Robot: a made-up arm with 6 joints.
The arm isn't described. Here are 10 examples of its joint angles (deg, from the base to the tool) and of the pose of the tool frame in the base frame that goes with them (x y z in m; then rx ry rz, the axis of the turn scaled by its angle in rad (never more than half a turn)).
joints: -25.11 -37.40 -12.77 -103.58 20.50 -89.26
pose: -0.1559 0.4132 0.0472 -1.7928 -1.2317 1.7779
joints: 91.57 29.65 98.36 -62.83 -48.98 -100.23
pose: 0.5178 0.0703 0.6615 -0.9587 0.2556 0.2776
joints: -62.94 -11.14 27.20 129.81 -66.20 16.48
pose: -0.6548 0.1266 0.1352 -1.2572 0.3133 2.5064
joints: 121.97 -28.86 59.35 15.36 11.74 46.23
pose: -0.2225 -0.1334 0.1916 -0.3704 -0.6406 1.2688
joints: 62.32 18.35 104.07 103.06 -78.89 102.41
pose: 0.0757 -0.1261 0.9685 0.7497 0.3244 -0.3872
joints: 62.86 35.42 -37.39 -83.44 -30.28 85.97
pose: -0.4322 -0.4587 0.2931 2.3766 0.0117 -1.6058
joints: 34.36 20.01 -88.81 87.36 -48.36 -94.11
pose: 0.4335 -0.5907 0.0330 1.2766 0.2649 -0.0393
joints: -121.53 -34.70 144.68 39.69 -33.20 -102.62
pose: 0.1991 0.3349 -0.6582 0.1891 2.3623 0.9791
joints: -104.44 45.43 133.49 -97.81 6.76 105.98
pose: 0.3149 0.0293 0.0247 0.4801 2.0648 -0.6828
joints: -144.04 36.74 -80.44 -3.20 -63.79 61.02
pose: -0.2204 0.8032 -0.0779 -0.2964 -1.9264 -0.4794
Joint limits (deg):
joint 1: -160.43..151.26
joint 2: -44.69..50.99
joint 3: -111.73..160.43
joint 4: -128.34..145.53
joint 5: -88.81..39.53
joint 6: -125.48..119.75
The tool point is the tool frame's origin. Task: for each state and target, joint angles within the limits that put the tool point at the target. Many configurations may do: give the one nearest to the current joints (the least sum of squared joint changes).
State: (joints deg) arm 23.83 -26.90 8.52 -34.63 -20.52 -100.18
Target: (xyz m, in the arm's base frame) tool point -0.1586 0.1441 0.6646
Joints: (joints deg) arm 24.39 -27.15 23.06 -51.09 18.13 -106.54
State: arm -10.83 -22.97 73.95 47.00 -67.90 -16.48
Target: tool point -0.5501 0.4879 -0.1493
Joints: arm -60.67 -36.12 56.12 67.29 -75.88 -22.23
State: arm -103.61 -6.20 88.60 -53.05 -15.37 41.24
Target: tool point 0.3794 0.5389 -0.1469
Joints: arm -76.56 -3.64 117.38 -64.37 -8.98 37.62
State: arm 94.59 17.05 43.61 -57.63 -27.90 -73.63
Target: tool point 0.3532 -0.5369 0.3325
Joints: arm 121.33 24.53 77.66 -62.46 -0.30 -75.24
